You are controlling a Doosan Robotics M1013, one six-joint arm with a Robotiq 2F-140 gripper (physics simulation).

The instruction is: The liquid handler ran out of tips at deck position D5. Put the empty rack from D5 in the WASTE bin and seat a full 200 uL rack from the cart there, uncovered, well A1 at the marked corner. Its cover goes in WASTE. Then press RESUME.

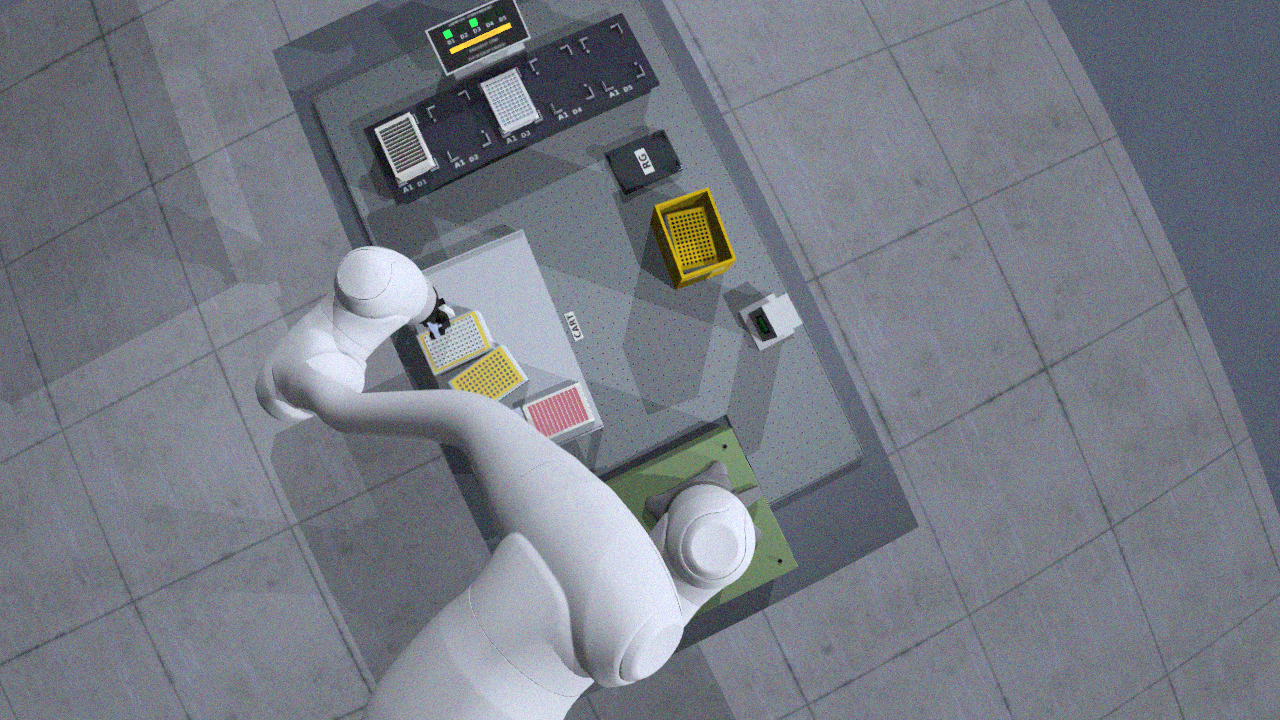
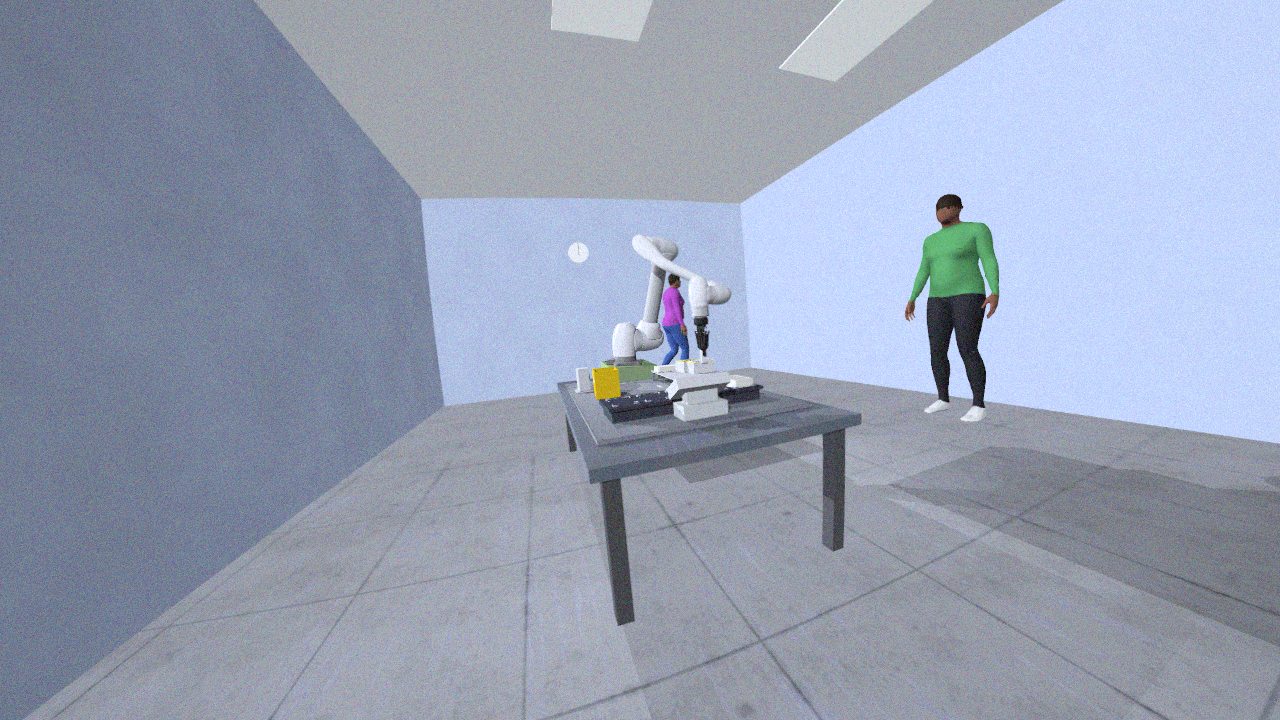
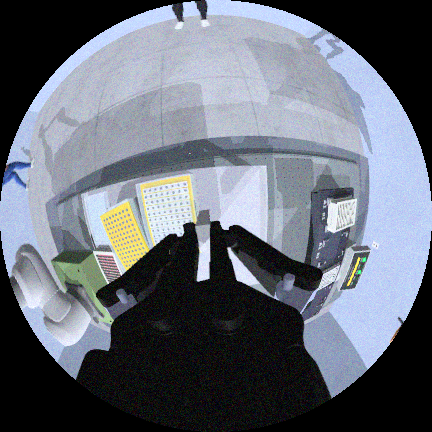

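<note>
My gripper is shut and empty, pointing down at the edge of a yellow-edged rack with a pale dotted top. Whether it touches the rack is unclear. A yellow rack lies askew beside it on the cart. Whether either has a clear cover is too small to tell. The yellow WASTE bin holds a yellow rack. Position D5 on the dark deck bears no rack. The status screen shows a yellow bar.
A pink rack and a pale blue rack are on the cart. Racks stand at D1 and D3. A dark RG box and a small white device flank the bin.
</note>
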